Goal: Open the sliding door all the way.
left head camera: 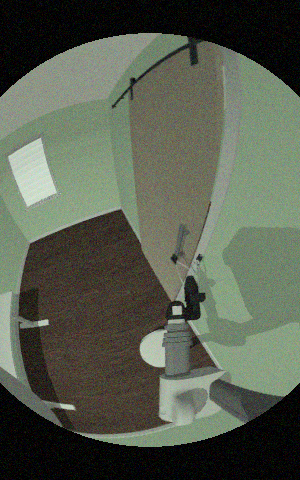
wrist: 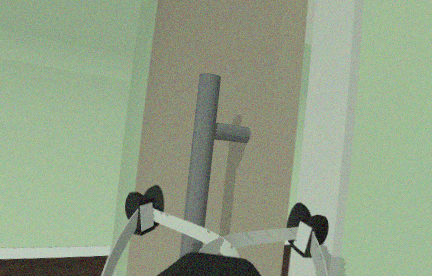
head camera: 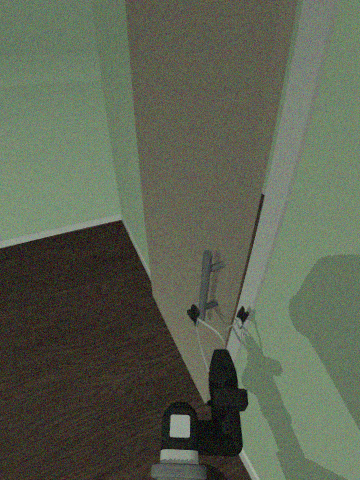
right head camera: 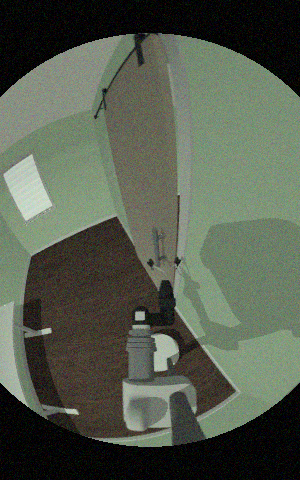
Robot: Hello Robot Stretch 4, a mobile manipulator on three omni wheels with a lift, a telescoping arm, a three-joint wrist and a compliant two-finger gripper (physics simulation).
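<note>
The brown sliding door stands upright beside a pale frame post. Its grey vertical bar handle is held off the panel by short stubs. My gripper is open, its black fingertips wide apart at the handle's lower part. In the wrist view the bar runs between the fingertips, nearer the left one. Neither fingertip visibly grips it. The handle's lower end is hidden behind the gripper in the wrist view.
The pale frame post and a green wall are close on the right. A dark hanger holds the door at an overhead rail. Dark wood floor lies to the left, with a window beyond.
</note>
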